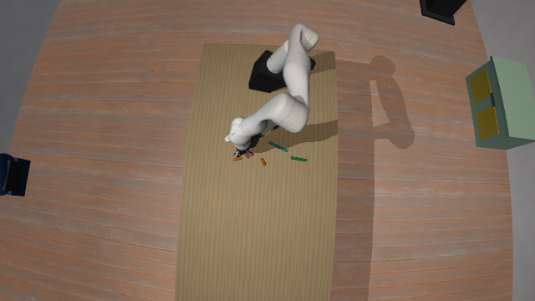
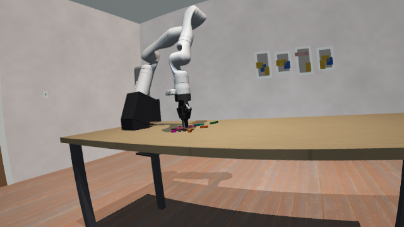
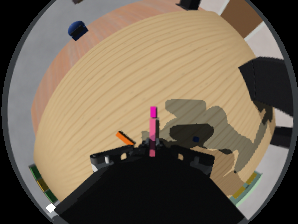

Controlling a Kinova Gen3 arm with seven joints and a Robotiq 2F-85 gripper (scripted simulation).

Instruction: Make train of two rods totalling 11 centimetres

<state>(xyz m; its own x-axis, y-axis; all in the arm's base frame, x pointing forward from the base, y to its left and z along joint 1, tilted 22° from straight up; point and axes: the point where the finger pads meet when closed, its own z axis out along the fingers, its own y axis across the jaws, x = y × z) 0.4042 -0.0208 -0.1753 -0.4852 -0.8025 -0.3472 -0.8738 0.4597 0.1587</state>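
Now: the pink rod 2 cm below my hand. Round my hand: magenta rod (5 cm to the right, 3 cm below, 3 cm behind); then turquoise rod (16 cm to the left, 5 cm behind, 3 cm below); then blue rod (8 cm behind, 4 cm to the left, 3 cm below).
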